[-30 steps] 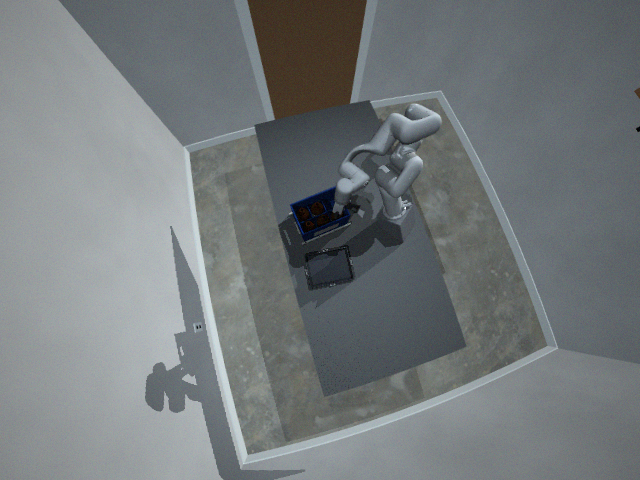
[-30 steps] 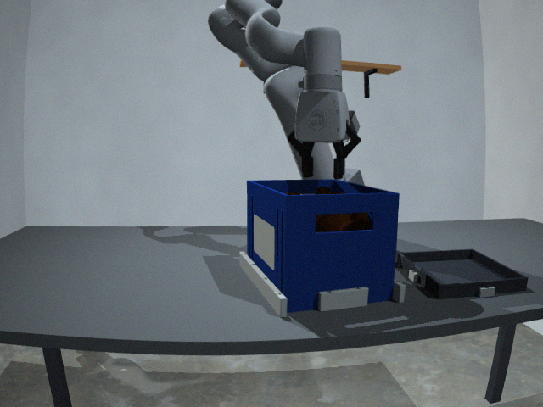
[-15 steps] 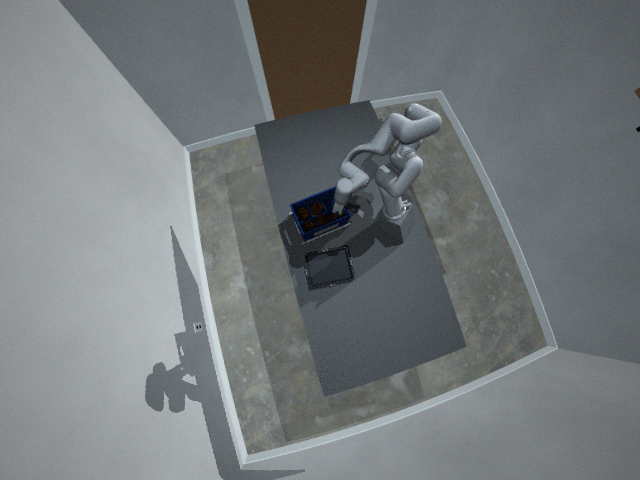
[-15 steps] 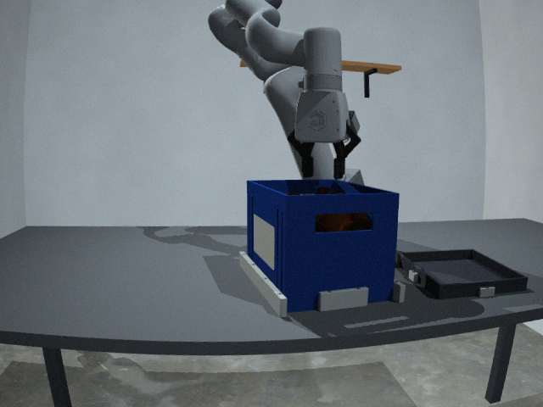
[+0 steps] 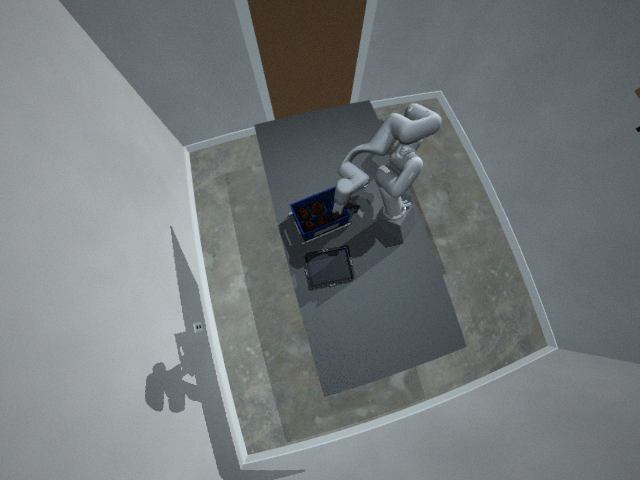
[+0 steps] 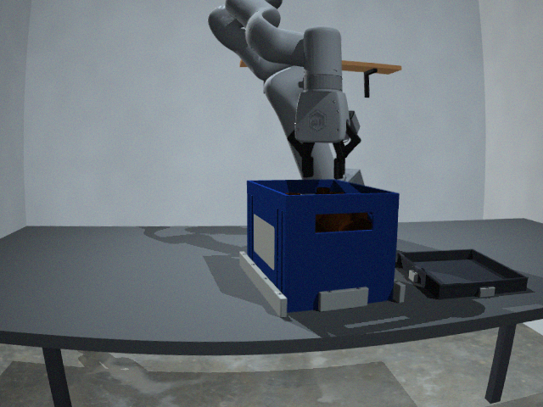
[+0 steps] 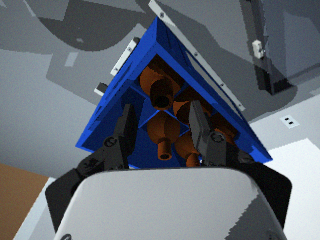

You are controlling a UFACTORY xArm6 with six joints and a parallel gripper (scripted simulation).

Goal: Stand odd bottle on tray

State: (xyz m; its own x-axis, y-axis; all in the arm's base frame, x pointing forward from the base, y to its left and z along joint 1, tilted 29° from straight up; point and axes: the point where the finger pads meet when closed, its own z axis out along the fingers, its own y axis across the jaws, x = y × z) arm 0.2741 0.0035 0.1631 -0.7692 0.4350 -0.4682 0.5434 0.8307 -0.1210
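Right now my hand is 9 cm short of the blue crate, 3 cm to the left of it and 12 cm above it. The rest, counted from my hand: bottle 10 cm ahead, 7 cm to the right, 11 cm below; dark tray 11 cm ahead, 26 cm to the left, 19 cm below.
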